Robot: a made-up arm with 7 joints.
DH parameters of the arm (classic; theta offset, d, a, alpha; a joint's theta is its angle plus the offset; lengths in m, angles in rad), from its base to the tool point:
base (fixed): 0 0.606 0.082 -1.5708
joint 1: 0 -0.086 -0.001 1.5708
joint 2: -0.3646 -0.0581 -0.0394 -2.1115
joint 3: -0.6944 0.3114 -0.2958 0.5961
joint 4: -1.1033 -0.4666 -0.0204 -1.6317
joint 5: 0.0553 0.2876 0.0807 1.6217
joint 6: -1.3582 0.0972 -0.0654 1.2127
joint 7: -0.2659 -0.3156 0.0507 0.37
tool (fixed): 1.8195 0.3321 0 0
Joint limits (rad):
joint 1: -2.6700..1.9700
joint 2: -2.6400..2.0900
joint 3: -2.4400..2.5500
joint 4: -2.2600..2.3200
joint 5: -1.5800..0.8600
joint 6: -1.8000..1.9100
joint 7: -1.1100..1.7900
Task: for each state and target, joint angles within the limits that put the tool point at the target. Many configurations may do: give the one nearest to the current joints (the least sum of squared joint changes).
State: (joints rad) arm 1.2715 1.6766 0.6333 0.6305 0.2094 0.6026 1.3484
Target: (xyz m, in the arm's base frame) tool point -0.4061 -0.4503 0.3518
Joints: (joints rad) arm 1.2919 1.6635 0.6888 1.5627 0.4952 0.9525 1.3172
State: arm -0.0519 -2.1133 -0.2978 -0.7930 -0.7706 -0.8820 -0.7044
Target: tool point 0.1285 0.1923 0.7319
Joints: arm -0.2921 -2.2457 0.1907 -1.4082 -0.5422 -0.8841 -0.9365
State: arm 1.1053 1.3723 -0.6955 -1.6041 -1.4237 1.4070 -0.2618
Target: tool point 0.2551 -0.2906 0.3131
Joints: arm 0.5716 1.4094 -0.6561 -1.9254 -1.4342 1.2111 -0.4767
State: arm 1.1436 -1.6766 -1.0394 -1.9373 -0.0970 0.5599 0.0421
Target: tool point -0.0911 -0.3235 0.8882
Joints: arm 1.3439 -1.1052 -1.5616 -2.0774 -0.0673 0.6242 0.1426
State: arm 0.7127 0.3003 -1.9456 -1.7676 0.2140 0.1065 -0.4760
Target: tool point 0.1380 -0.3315 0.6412
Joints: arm 0.7333 0.2753 -1.8837 -1.5143 0.2605 0.3203 -0.5752
